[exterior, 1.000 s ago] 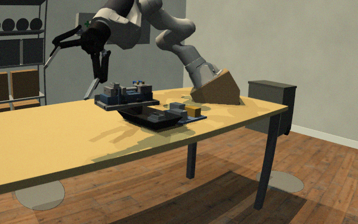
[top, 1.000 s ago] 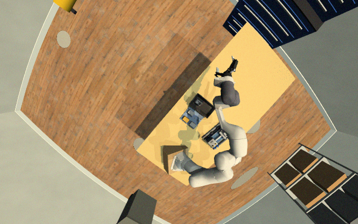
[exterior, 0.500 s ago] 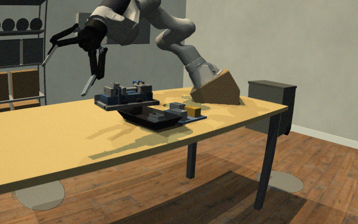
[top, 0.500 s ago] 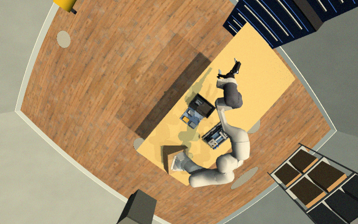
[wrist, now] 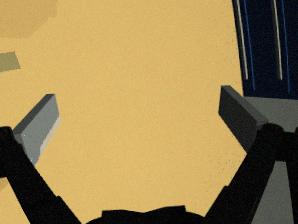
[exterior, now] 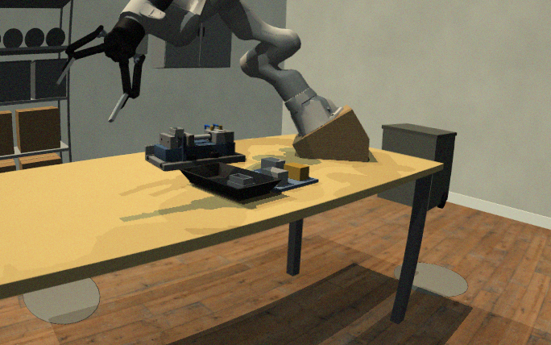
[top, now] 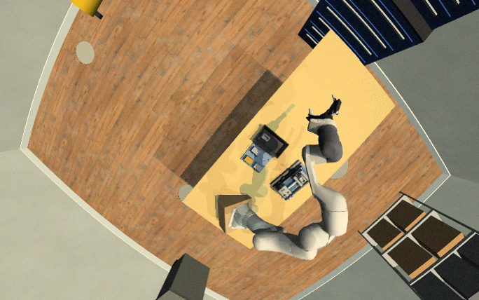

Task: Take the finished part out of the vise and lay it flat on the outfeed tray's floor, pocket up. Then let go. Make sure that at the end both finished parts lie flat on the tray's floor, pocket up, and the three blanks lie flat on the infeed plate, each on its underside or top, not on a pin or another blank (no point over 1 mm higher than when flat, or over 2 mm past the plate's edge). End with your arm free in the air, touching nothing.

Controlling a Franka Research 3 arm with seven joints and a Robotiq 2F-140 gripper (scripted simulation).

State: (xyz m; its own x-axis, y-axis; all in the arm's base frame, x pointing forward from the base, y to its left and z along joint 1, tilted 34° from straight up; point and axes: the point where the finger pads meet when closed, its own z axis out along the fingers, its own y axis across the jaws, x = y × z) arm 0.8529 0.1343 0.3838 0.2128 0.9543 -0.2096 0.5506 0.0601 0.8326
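Right now the vise is 55 cm behind my hand, 21 cm below it and 18 cm to the right of it. From my hand the other things lie so: yellow block 54 cm behind, 22 cm below, 21 cm to the left.
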